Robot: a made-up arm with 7 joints.
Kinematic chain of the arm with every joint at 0, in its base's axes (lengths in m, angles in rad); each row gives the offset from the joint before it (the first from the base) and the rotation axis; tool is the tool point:
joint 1: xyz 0 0 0.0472 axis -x
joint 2: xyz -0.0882 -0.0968 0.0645 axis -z
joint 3: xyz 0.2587 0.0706 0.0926 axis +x
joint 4: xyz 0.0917 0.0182 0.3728 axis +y
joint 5: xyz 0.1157 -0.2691 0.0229 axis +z
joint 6: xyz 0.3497 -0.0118 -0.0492 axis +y
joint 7: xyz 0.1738 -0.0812 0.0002 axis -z
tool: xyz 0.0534 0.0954 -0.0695
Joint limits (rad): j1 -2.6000..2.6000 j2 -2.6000..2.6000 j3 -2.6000..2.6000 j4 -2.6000..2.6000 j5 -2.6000..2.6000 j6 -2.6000..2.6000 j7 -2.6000..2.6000
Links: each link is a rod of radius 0.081 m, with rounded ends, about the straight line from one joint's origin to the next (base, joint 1, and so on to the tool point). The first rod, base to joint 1, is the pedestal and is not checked.
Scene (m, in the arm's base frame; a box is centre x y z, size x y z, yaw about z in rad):
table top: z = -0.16
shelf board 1: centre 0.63 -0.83 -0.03 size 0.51 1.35 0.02 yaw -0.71
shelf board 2: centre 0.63 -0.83 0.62 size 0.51 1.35 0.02 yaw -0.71
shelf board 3: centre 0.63 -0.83 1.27 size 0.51 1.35 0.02 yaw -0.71
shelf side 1: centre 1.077 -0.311 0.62 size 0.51 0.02 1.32 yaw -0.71
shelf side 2: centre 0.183 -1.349 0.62 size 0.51 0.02 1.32 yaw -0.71
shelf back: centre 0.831 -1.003 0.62 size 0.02 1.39 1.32 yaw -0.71
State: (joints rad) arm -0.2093 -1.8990 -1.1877 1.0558 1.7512 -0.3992 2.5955
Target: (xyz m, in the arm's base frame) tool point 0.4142 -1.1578 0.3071
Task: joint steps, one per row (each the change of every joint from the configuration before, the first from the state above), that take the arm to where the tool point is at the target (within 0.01 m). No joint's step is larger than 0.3 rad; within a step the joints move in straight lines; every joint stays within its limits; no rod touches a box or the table.
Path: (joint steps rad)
1: 0.0217 0.2830 0.0093 0.0032 -0.1580 0.1082 -0.0539
2: 0.0216 0.2830 0.0093 0.0031 -0.1579 0.1082 -0.0539
3: 0.0217 0.2830 0.0093 0.0032 -0.1580 0.1083 -0.0538
4: 0.0217 0.2831 0.0093 0.0031 -0.1579 0.1082 -0.0539
5: 0.0216 0.2830 0.0092 0.0032 -0.1580 0.1082 -0.0539
6: -0.0449 0.2692 0.1481 -0.1893 -0.1897 -0.1414 0.0095
7: -0.0449 0.2692 0.1481 -0.1892 -0.1898 -0.1414 0.0095
8: -0.0449 0.2693 0.1481 -0.1892 -0.1897 -0.1414 0.0095
9: -0.0449 0.2692 0.1481 -0.1893 -0.1898 -0.1414 0.0095
10: -0.0449 0.2692 0.1480 -0.1892 -0.1897 -0.1415 0.0095

